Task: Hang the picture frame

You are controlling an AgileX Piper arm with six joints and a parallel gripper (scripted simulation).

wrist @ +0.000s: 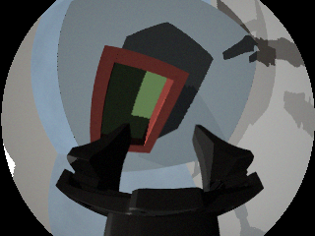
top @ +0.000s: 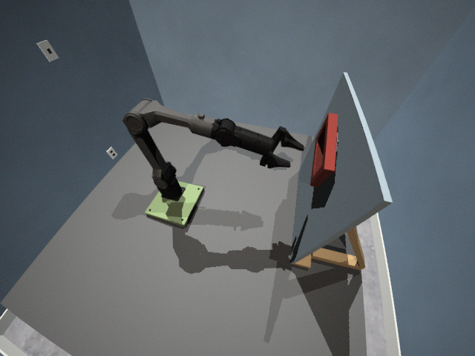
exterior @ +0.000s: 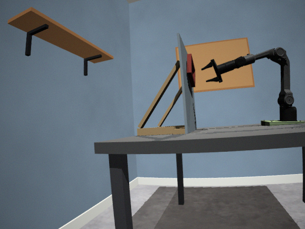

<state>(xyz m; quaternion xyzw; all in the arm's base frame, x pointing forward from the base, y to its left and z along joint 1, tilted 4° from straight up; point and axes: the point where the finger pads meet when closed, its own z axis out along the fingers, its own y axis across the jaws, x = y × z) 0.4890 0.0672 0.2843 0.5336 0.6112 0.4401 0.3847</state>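
My gripper is now 8 cm short of the red picture frame, 1 cm to the right of it and 3 cm below it. The rest, counted from my hand: grey upright panel (10 cm ahead, 8 cm below).
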